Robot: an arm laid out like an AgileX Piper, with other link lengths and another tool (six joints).
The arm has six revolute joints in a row. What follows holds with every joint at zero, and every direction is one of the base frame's. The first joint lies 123 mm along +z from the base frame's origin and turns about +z. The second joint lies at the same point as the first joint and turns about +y. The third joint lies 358.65 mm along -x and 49.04 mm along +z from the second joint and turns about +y. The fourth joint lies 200.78 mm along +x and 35.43 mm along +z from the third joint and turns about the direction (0.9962, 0, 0.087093). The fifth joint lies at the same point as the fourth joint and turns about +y. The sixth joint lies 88.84 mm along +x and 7.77 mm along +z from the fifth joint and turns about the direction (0.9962, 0, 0.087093). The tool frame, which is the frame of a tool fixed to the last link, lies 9.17 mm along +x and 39 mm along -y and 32.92 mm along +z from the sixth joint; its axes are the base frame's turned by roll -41.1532, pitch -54.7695 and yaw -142.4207 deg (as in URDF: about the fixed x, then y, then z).
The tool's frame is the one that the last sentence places.
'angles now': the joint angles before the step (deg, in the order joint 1, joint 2, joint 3, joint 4, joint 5, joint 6). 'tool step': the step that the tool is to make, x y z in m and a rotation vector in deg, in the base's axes. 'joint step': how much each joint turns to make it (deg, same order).
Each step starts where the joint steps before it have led.
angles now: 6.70, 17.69, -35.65, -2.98, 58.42, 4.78
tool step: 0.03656, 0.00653, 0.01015, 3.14, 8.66, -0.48
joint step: 0.00, 9.89, -1.65, 2.66, 0.05, 2.09
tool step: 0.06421, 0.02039, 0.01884, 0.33, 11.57, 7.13
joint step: 0.01, 15.12, -5.76, 6.75, 2.45, -7.63
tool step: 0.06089, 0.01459, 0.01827, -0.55, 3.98, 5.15
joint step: 0.01, 11.88, -6.95, 3.09, -0.19, -5.98
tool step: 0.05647, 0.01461, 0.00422, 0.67, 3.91, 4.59
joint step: -0.02, 10.38, -6.13, 3.56, 0.47, -5.30
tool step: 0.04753, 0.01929, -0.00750, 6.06, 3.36, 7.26
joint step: -2.06, 8.60, -4.23, 10.66, 1.61, -11.25
